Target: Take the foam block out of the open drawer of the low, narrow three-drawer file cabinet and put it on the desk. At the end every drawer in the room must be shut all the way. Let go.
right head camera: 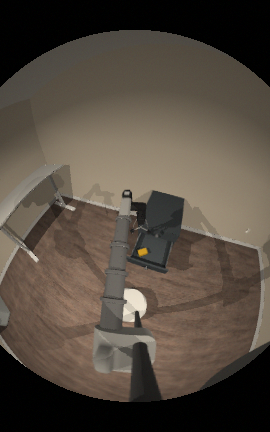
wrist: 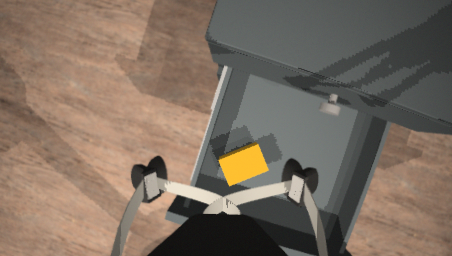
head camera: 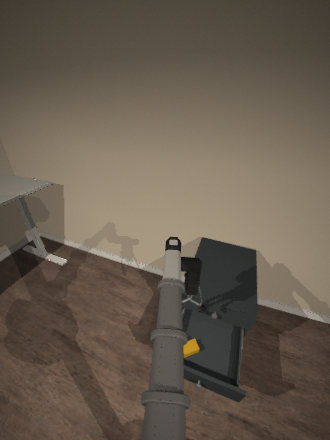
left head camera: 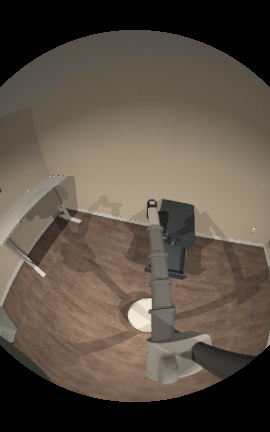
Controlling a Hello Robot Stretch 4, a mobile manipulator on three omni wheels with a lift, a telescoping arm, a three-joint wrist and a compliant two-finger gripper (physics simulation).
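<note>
The yellow foam block (head camera: 191, 347) (right head camera: 143, 252) (wrist: 244, 166) lies in the open drawer (head camera: 215, 350) (left head camera: 175, 261) (right head camera: 159, 248) (wrist: 310, 150) of the dark grey file cabinet (head camera: 227, 275) (left head camera: 177, 215) (right head camera: 165, 210) (wrist: 280, 30). A closed drawer front with a knob (wrist: 330, 107) is above the open one. My gripper (head camera: 192, 306) (right head camera: 140, 230) (wrist: 224, 172) is open and empty, above the drawer's left side. In the wrist view the block shows between and slightly beyond the fingertips, with the left fingertip over the floor outside the drawer. The arm hides the block in the left head view.
The desk (head camera: 20, 186) (left head camera: 30, 204) (right head camera: 30, 189) stands at the left, away from the cabinet. The wall is behind the cabinet. A pale round disc (left head camera: 140, 315) (right head camera: 136, 305) is low by the arm. A light grey piece of furniture (left head camera: 6, 325) shows at the left edge.
</note>
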